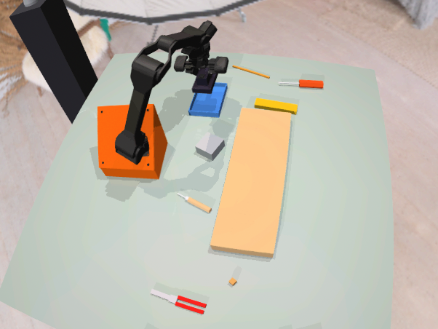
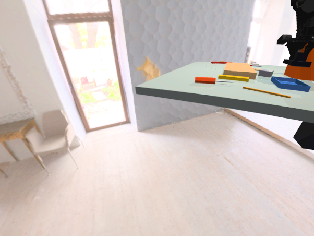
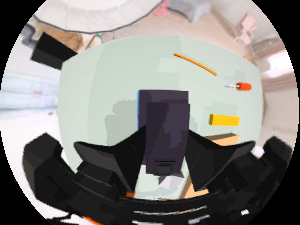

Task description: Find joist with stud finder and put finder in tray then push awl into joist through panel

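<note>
The blue tray lies 11 cm below my gripper tip and 1 cm to the right of it. From my gripper tip the other things lie so: stud finder: 2 cm to the right, 2 cm above; then thin orange rod: 16 cm to the left, 16 cm ahead, 12 cm below; then grey block: 24 cm to the right, 11 cm below, 2 cm ahead.
</note>
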